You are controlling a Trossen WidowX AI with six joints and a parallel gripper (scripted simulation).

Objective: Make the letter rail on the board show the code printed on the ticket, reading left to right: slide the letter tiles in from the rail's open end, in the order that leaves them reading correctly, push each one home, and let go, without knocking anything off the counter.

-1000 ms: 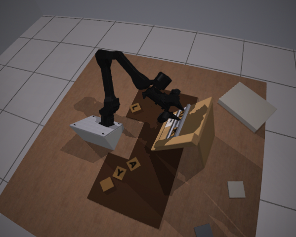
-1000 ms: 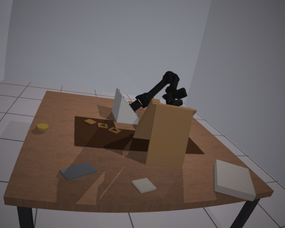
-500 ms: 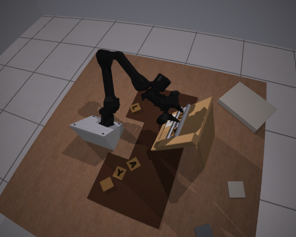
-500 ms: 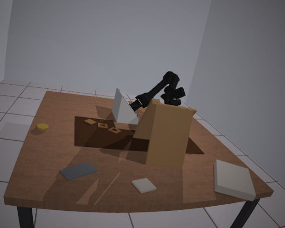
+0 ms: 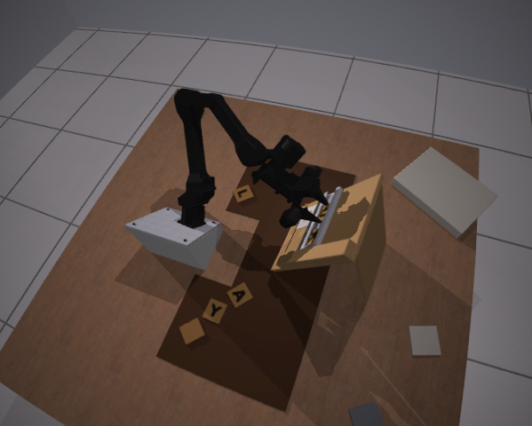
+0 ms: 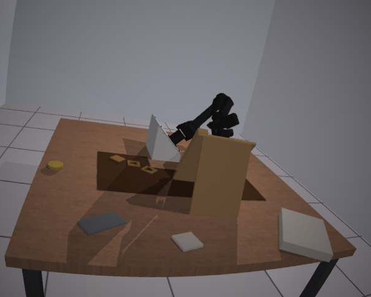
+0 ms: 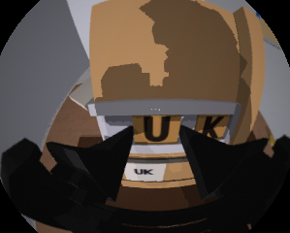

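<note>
Now: gripper tip 50 mm past the white ticket, 20 mm to the right of it and 80 mm above it. The rest, counted from my gripper tip: dark brown mat: 160 mm behind, 140 mm to the right, 150 mm below; small white pad: 380 mm ahead, 170 mm to the right, 150 mm below; white slab: 310 mm ahead, 330 mm to the left, 140 mm below.
</note>
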